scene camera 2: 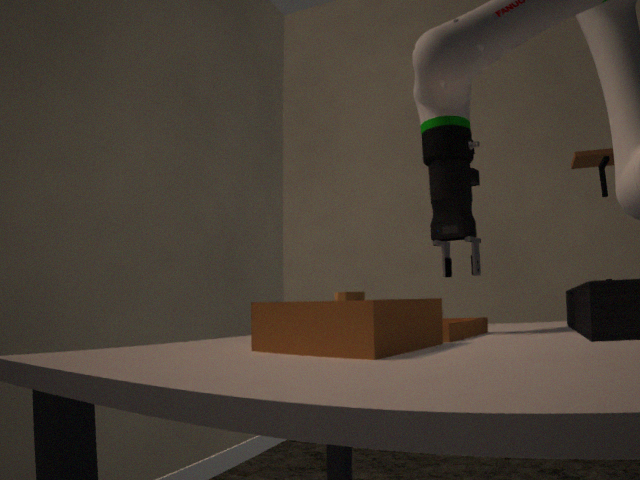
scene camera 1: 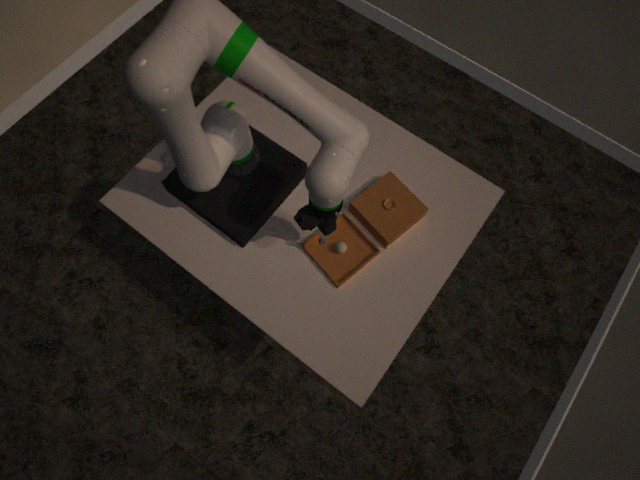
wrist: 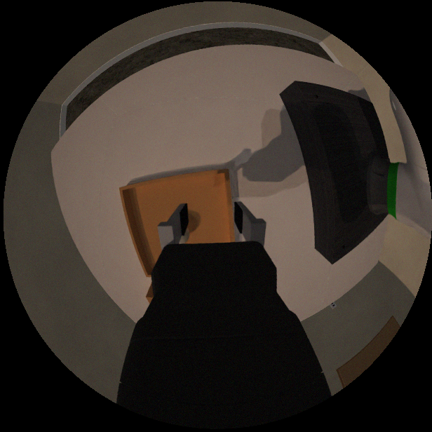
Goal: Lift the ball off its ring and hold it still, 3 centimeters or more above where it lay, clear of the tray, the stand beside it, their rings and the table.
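Places are measured from the arm's base along level axes (x back, y right, z up), in centimetres.
Pixels of known places: gripper, fingertip midpoint: (scene camera 2: 461, 276) (scene camera 1: 317, 235); arm's base, link origin: (scene camera 1: 238, 157).
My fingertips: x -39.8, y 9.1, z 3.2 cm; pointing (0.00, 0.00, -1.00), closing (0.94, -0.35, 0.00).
Note:
Ahead of a thing's pixels: the offset from my fingertips to its top centre. "pt": to the spot under its first point. Level surfaces: height alone.
The pale ball {dx -7.4, dy -3.4, dz -5.4 cm} (scene camera 1: 340, 247) sits near the middle of the low orange-brown tray (scene camera 1: 337, 269) (scene camera 2: 466, 329) (wrist: 160, 197); the ring under it cannot be made out. In the wrist view the ball is hidden behind the left finger, with a dark round shadow beside that finger. My gripper (scene camera 2: 462, 274) (wrist: 210, 211) is open and empty. It points down and hangs well above the tray, off to the ball's side towards the robot base. In scene camera 1 a fingertip shows close to the ball. Scene camera 2 does not show the ball.
The taller orange-brown stand (scene camera 1: 387, 224) (scene camera 2: 312, 329) is beside the tray, with an empty ring {pt dx -11.4, dy -23.0, dz -3.8 cm} (scene camera 1: 383, 205) (scene camera 2: 349, 296) on top. The black base plate (scene camera 1: 227, 206) (scene camera 2: 615, 312) (wrist: 325, 175) lies on the robot's side of the pale table {dz -10.4 cm} (scene camera 1: 356, 330) (scene camera 2: 217, 372) (wrist: 150, 120).

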